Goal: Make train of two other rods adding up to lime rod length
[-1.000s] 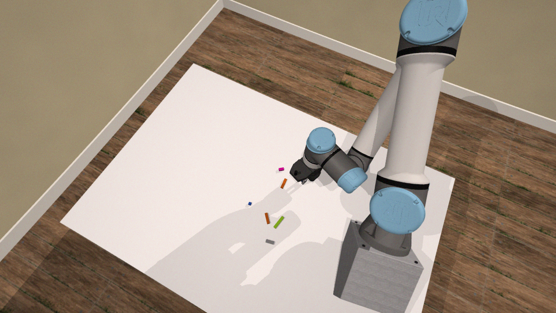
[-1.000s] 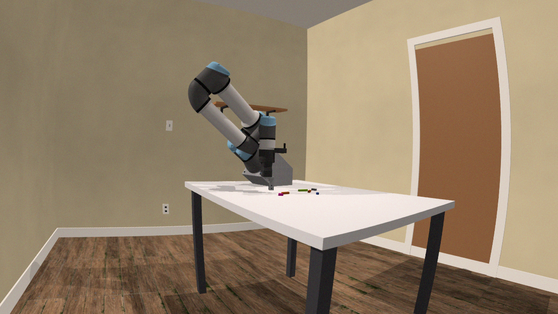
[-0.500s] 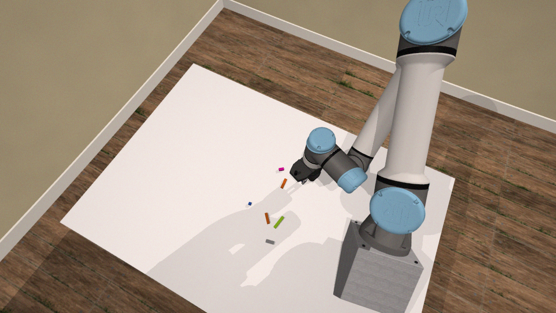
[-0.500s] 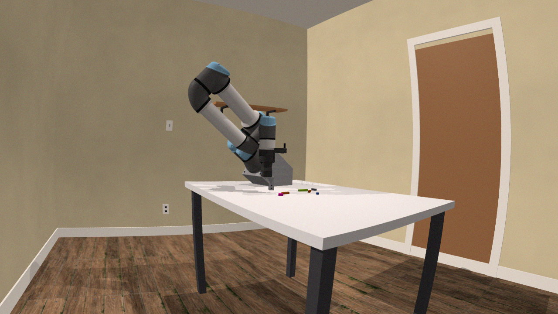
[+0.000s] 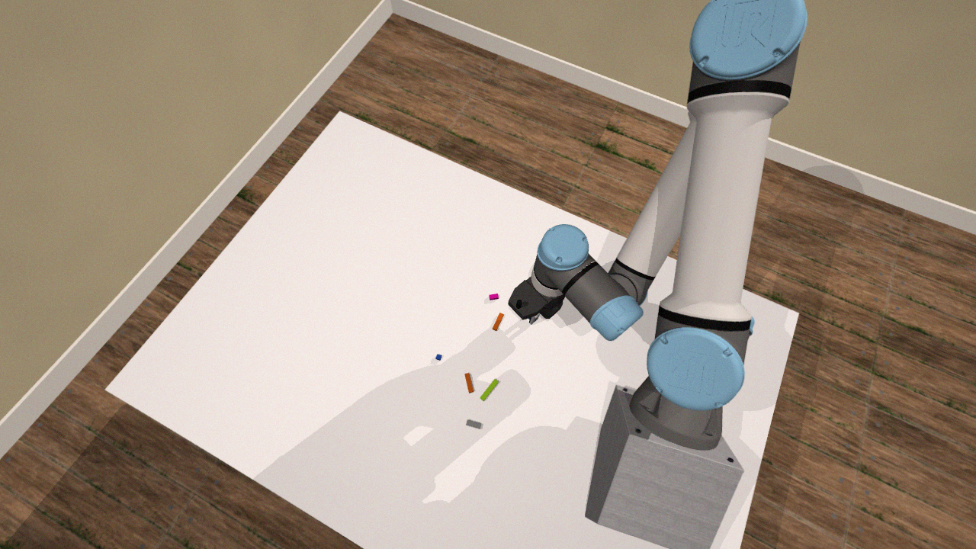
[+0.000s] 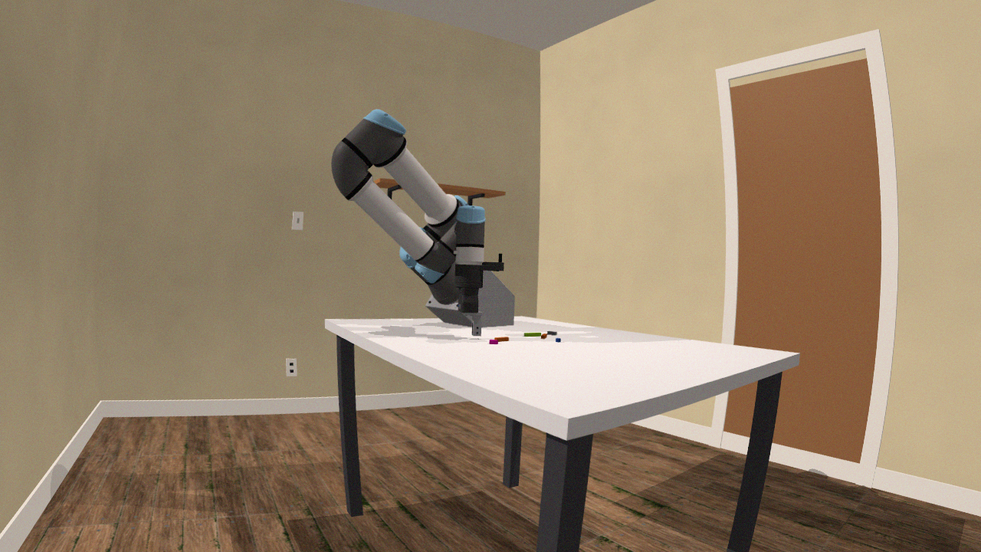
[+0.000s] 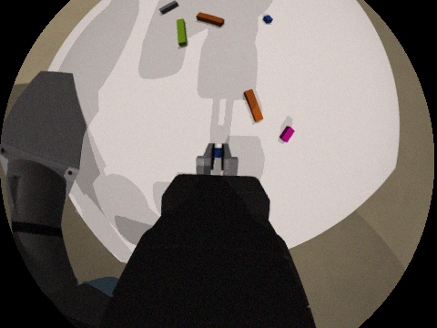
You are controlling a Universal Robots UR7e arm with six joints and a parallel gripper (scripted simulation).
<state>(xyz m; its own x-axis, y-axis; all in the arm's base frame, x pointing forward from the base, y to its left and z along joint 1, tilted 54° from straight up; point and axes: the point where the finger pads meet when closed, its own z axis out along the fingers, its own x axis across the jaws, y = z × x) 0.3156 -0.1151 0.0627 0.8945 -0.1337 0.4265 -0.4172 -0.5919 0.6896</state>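
My hand is 100 mm short of the magenta rod, 10 mm to the left of it and 20 mm above it. Round my hand: lime rod 20 mm ahead, 180 mm to the left, 20 mm below; grey rod 30 mm ahead, 260 mm to the left, 20 mm below.
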